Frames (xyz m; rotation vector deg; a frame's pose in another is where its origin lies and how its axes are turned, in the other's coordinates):
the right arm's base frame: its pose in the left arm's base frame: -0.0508 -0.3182 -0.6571 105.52 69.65 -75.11
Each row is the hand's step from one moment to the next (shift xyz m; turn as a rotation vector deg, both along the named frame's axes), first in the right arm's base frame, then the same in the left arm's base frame.
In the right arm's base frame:
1: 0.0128 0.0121 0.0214 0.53 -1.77 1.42
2: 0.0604 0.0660 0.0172 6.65 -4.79 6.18
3: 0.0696 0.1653 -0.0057 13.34 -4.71 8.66
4: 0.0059 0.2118 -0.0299 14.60 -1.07 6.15
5: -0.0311 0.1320 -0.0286 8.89 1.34 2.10
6: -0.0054 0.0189 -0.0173 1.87 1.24 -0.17
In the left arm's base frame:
1: 0.0034 -0.0186 -0.0203 -2.13 -0.25 -0.91
2: 0.0589 -0.0215 -0.0661 -6.18 -0.81 -8.15
3: 0.1591 -0.0416 -0.0718 -6.42 -0.59 -15.28
4: 0.2043 -0.0634 -0.0063 -1.96 0.39 -15.75
5: 0.1277 -0.0432 0.0320 1.29 0.76 -9.11
6: 0.0237 0.0045 0.0102 1.39 0.26 -1.75

